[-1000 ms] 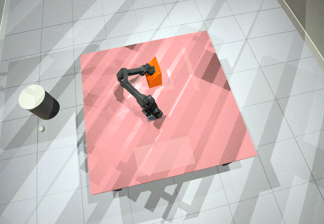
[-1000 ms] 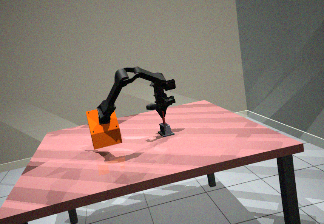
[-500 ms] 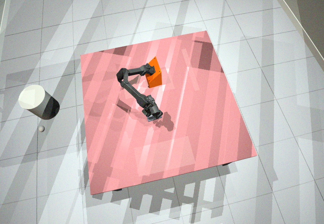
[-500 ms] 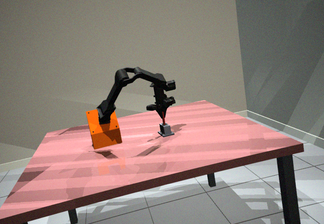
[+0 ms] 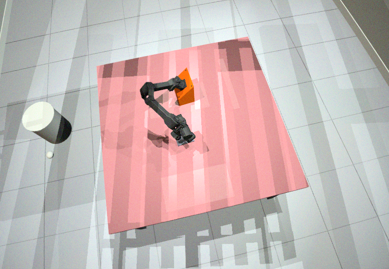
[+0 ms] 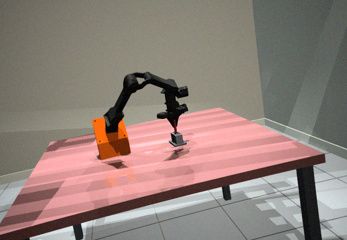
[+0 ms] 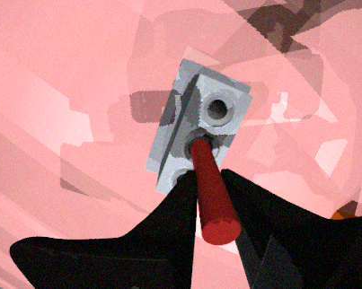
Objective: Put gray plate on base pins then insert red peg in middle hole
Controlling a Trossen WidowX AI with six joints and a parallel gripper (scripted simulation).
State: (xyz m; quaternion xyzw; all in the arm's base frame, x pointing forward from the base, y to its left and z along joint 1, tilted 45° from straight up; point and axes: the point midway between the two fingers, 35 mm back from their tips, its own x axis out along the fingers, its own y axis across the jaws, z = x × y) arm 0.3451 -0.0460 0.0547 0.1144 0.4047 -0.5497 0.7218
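The red peg is right at my gripper tip. From my gripper tip the other things lie so: gray plate 50 mm below.
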